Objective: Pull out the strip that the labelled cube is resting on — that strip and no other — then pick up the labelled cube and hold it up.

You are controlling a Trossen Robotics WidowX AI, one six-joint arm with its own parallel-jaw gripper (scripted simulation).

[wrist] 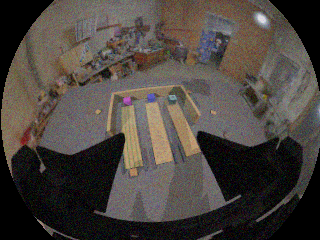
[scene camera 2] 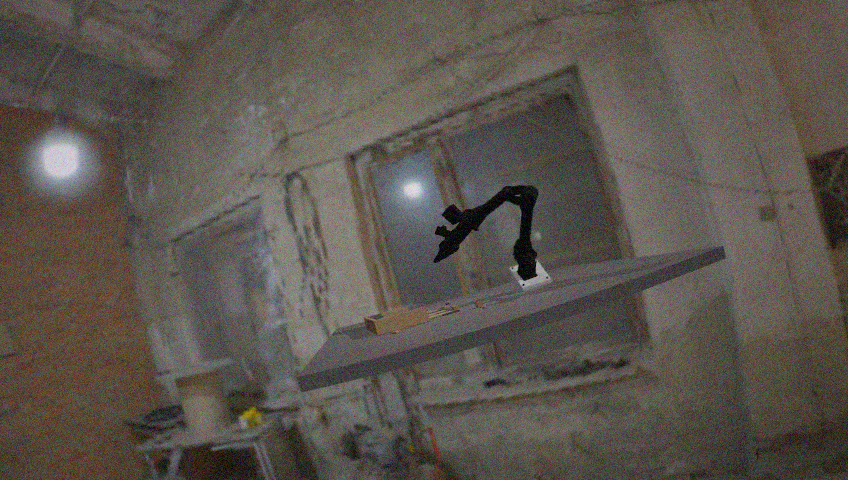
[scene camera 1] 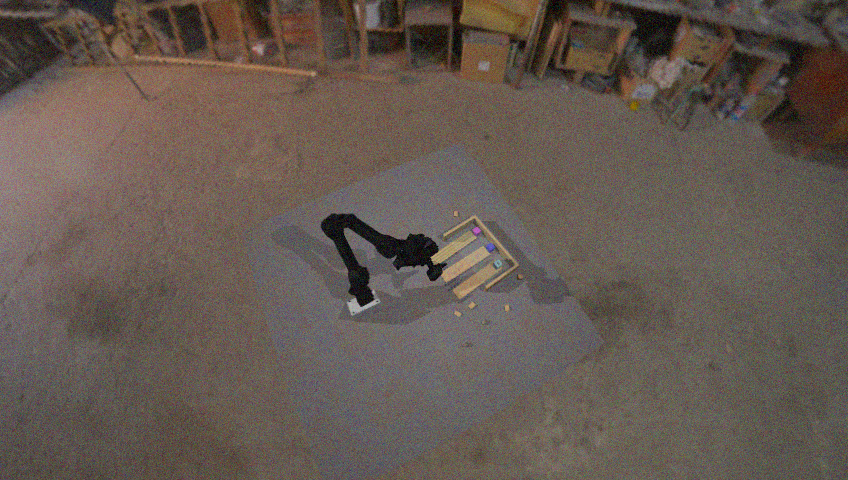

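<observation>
There is a wooden frame here that I can see. As for my gripper, it is open, and it holds nothing.
</observation>
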